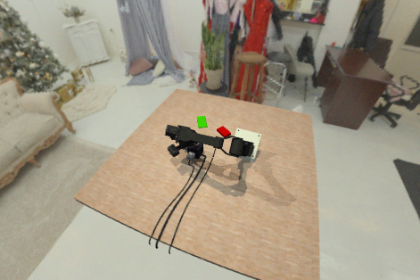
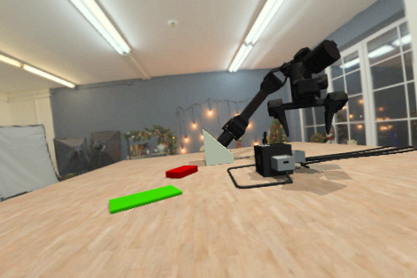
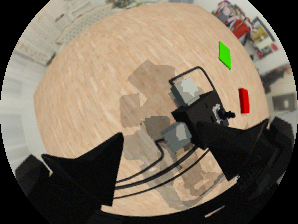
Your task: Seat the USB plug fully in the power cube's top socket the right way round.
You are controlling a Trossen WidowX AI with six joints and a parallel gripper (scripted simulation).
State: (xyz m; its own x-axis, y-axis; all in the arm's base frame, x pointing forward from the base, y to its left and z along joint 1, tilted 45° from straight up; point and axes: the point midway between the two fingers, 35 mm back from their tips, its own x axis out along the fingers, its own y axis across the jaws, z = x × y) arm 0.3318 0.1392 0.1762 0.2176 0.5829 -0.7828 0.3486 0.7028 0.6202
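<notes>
Now: the usb plug 10 cm to the right of my gripper tip and 3 cm behind it. The rest, counted from my gripper tip: usb socket 10 cm to the right, 3 cm behind, 2 cm below; flat red block 35 cm to the right, 11 cm behind, 8 cm below; flat green block 39 cm to the right, 9 cm below, 9 cm ahead.
</notes>
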